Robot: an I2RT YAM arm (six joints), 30 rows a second.
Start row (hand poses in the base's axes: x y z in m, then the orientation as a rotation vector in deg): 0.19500, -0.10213, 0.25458, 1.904, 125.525, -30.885
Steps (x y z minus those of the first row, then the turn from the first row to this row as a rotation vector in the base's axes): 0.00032, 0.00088, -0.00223, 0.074, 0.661, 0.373; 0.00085, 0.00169, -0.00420, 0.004, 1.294, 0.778; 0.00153, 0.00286, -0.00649, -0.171, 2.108, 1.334; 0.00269, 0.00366, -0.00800, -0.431, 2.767, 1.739; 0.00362, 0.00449, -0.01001, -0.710, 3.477, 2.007; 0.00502, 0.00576, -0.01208, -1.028, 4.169, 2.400; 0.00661, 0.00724, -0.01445, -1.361, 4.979, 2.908; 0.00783, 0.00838, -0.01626, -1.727, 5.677, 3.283; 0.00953, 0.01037, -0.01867, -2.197, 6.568, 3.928; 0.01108, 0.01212, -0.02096, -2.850, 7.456, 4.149; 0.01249, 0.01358, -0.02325, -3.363, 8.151, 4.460; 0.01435, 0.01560, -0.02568, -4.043, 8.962, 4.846; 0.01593, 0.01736, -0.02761, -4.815, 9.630, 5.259; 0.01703, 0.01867, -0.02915, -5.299, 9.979, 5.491; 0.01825, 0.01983, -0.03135, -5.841, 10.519, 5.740; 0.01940, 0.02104, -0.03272, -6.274, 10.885, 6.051; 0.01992, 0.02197, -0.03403, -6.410, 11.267, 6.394; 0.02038, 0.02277, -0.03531, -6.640, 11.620, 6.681; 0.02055, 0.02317, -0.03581, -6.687, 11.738, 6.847; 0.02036, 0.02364, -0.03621, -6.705, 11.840, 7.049; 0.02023, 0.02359, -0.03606, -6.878, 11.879, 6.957
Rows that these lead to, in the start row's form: 0.19532, -0.10125, 0.25235, 1.360, 126.154, -30.676; 0.19585, -0.10044, 0.25038, 0.708, 126.711, -30.602; 0.19653, -0.09927, 0.24809, -0.219, 127.396, -30.578; 0.19769, -0.09847, 0.24658, -0.986, 127.920, -30.714; 0.19862, -0.09764, 0.24457, -1.629, 128.500, -30.954; 0.20002, -0.09637, 0.24250, -2.430, 129.034, -31.163; 0.20161, -0.09489, 0.24013, -3.403, 129.662, -31.336; 0.20283, -0.09375, 0.23832, -4.219, 130.183, -31.609; 0.20453, -0.09176, 0.23591, -5.452, 130.821, -31.863; 0.20608, -0.09001, 0.23362, -6.317, 131.450, -32.566; 0.20749, -0.08855, 0.23133, -7.154, 131.919, -33.039; 0.20935, -0.08653, 0.22890, -8.205, 132.431, -33.669; 0.21093, -0.08477, 0.22697, -9.297, 132.766, -34.368; 0.21203, -0.08346, 0.22543, -9.932, 132.908, -34.814; 0.21325, -0.08230, 0.22323, -10.680, 133.209, -35.338; 0.21440, -0.08109, 0.22186, -11.384, 133.367, -35.683; 0.21492, -0.08016, 0.22055, -11.966, 133.632, -35.678; 0.21538, -0.07936, 0.21927, -12.529, 133.846, -35.807; 0.21555, -0.07896, 0.21877, -12.779, 133.916, -35.775; 0.21536, -0.07849, 0.21837, -13.049, 133.975, -35.687; 0.21523, -0.07854, 0.21852, -13.054, 133.967, -35.941
